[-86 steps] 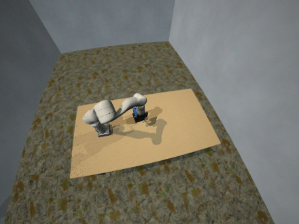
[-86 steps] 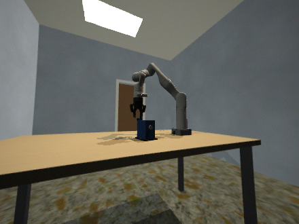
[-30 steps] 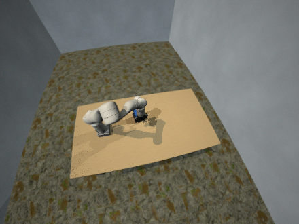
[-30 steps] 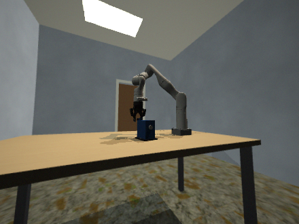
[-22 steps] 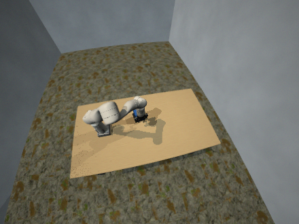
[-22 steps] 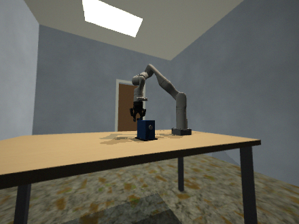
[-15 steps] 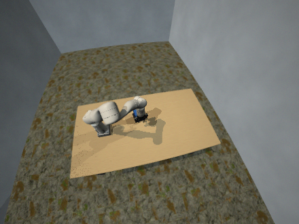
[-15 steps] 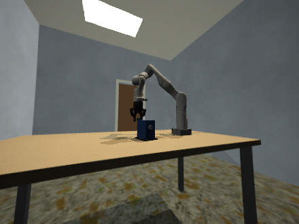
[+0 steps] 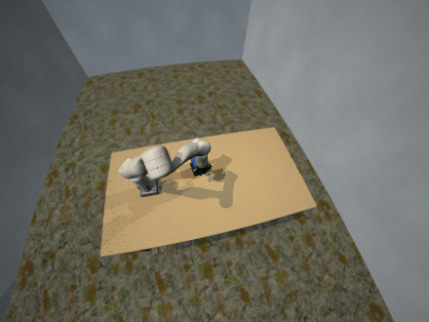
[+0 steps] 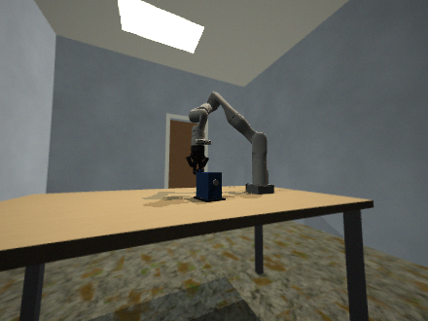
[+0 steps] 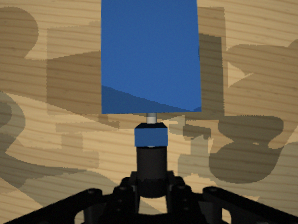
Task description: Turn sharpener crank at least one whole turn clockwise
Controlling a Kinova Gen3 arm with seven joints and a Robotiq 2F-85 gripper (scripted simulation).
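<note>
Now: hand 2 cm to the right of the black knob.
</note>
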